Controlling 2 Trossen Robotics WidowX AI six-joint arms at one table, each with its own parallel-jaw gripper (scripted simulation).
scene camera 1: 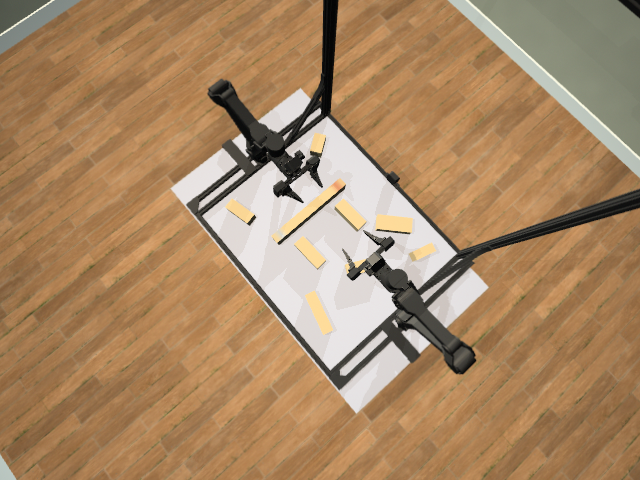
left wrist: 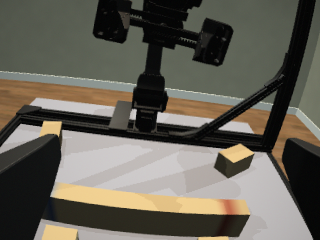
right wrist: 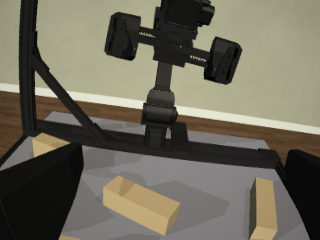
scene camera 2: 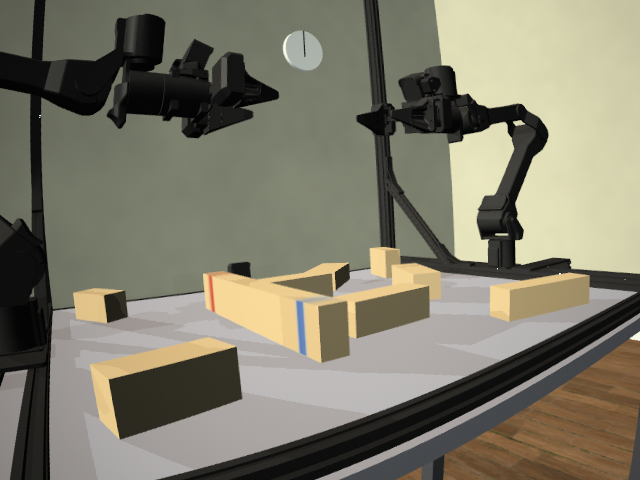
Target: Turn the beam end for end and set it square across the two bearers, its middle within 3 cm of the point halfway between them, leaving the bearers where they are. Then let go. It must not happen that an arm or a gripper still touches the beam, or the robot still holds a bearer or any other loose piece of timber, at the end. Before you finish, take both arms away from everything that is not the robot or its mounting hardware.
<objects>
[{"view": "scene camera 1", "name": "my left gripper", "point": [352, 239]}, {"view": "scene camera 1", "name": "my right gripper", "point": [313, 195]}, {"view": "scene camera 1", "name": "long beam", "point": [336, 188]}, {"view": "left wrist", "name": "my left gripper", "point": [176, 148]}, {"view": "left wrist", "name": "my right gripper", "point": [164, 42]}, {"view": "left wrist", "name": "long beam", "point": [71, 204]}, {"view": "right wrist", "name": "my left gripper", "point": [174, 62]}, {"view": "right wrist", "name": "my right gripper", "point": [188, 159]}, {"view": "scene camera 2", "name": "my left gripper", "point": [373, 116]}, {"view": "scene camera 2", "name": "my right gripper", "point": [264, 105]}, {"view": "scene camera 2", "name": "long beam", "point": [314, 325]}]
</objects>
